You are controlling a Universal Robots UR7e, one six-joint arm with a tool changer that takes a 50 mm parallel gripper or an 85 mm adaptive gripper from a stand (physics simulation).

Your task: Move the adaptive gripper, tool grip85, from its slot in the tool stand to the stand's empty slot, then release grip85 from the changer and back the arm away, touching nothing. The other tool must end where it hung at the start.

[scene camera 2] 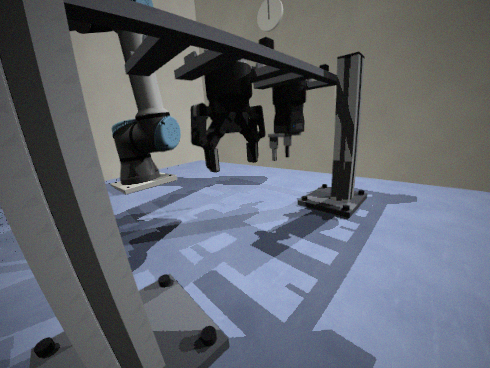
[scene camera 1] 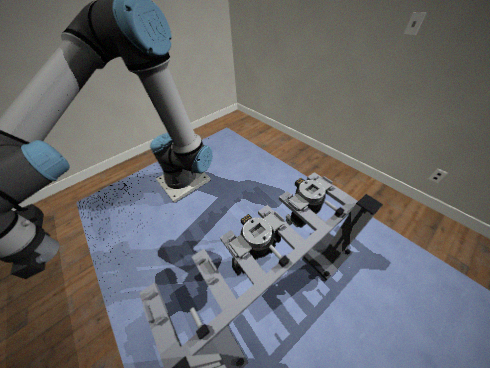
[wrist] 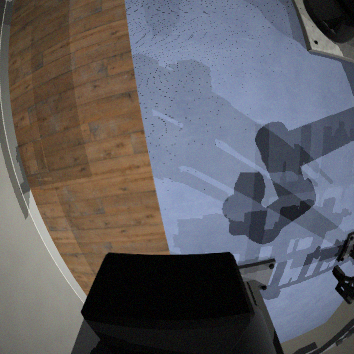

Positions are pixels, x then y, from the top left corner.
Scene:
parallel gripper: scene camera 2 288,99; scene camera 1 311,193; not seen in the wrist view (out of frame)

